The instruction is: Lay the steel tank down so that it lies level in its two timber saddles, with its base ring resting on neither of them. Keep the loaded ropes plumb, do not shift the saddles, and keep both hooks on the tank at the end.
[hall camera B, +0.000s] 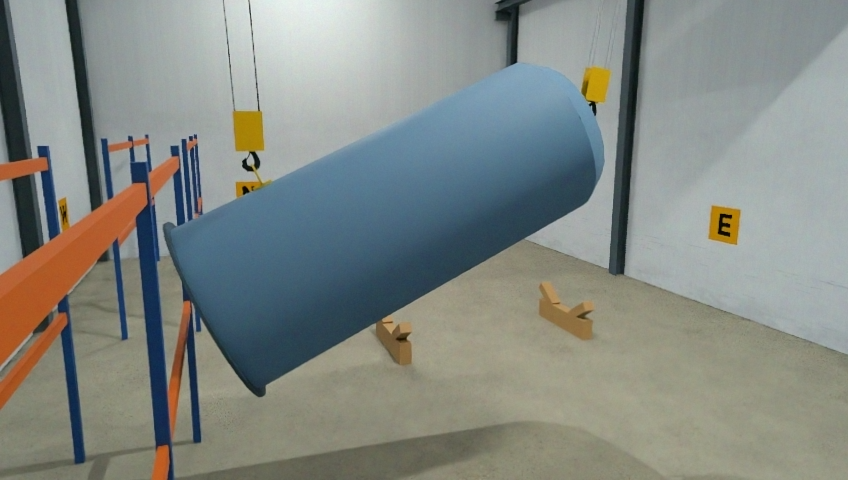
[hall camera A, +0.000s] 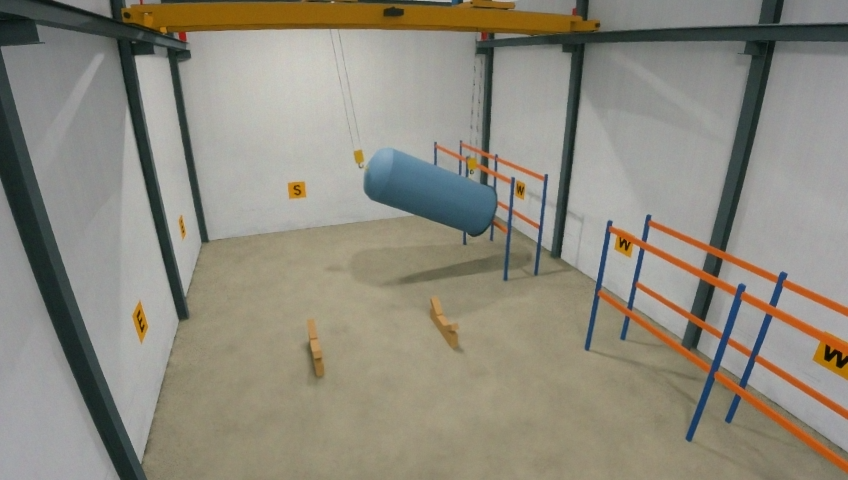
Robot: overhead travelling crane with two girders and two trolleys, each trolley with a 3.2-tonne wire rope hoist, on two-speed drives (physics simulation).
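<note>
The blue steel tank (hall camera A: 431, 190) (hall camera B: 386, 226) hangs in the air, tilted, with its domed end higher and its base ring (hall camera B: 259, 390) lower. One hook (hall camera A: 360, 165) (hall camera B: 593, 108) is at the domed end; its ropes slant down towards the tank in hall camera A. The other hook (hall camera A: 471, 170) (hall camera B: 251, 161) holds a yellow link at the tank's side near the base. One timber saddle (hall camera A: 316, 350) (hall camera B: 565, 318) and the other saddle (hall camera A: 444, 328) (hall camera B: 395, 344) stand apart on the floor, on the near side of the tank in hall camera A. The tank partly hides the latter saddle in hall camera B.
A blue and orange rack (hall camera A: 507, 237) (hall camera B: 151, 297) stands close by the tank's base end; the gap cannot be judged. Another rack (hall camera A: 716, 356) stands along the W wall. A yellow crane girder (hall camera A: 267, 16) spans overhead. The tank's shadow falls on the floor beyond the saddles in hall camera A.
</note>
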